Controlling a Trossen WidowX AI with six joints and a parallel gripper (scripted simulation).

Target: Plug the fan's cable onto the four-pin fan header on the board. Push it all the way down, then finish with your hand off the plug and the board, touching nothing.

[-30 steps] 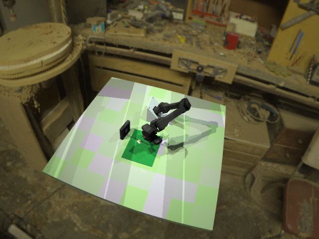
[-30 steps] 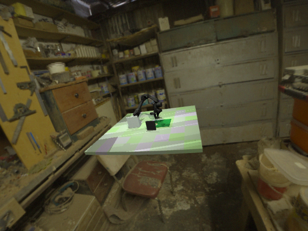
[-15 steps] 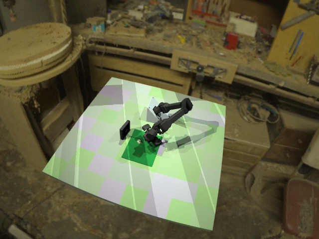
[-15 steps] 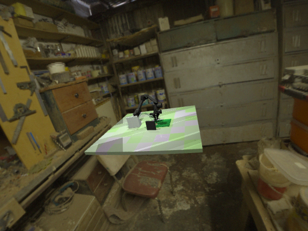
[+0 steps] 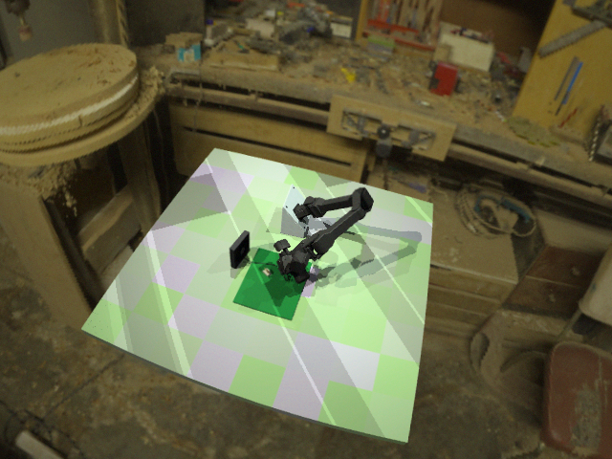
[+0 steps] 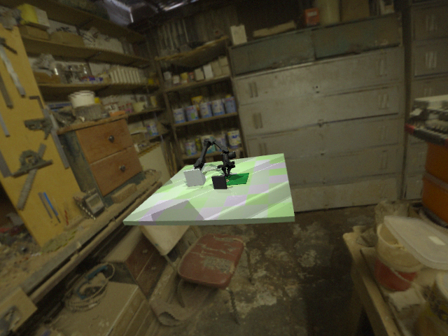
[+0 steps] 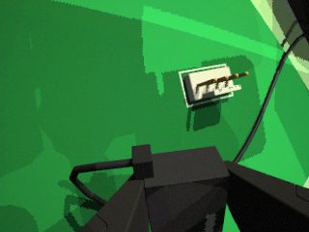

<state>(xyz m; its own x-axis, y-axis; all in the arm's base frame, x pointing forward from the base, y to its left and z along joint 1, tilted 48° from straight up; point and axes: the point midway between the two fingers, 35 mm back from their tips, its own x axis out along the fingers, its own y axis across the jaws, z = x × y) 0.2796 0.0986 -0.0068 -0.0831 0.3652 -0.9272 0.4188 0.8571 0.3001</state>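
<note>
Right now the green board is 5 cm below my gripper tip, 4 cm ahead of it and 1 cm to the right of it. The rest, counted from my gripper tip: black fan: 19 cm to the right, 2 cm above, 1 cm behind; then fan plug: 1 cm to the left, 1 cm behind; then white four-pin header: 6 cm to the right, 4 cm below, 1 cm ahead.
</note>
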